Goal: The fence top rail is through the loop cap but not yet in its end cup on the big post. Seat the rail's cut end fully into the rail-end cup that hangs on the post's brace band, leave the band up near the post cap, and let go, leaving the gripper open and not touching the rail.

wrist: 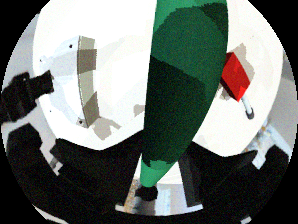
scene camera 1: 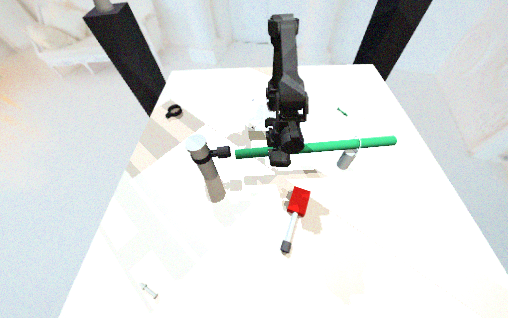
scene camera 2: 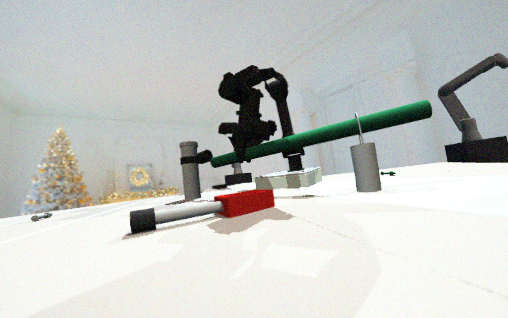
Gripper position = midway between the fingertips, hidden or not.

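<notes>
There is a red-headed tool (scene camera 2: 232,205) here, and I see the tool in scene camera 1 (scene camera 1: 299,200) as well as in the wrist view (wrist: 234,79). A green top rail (scene camera 2: 328,133) is in sight too; the wrist view has the rail (wrist: 188,52), and scene camera 1 shows the rail (scene camera 1: 347,144). My gripper (scene camera 2: 244,162) holds the green top rail, and I find my gripper again in scene camera 1 (scene camera 1: 269,155) and in the wrist view (wrist: 159,134).
</notes>
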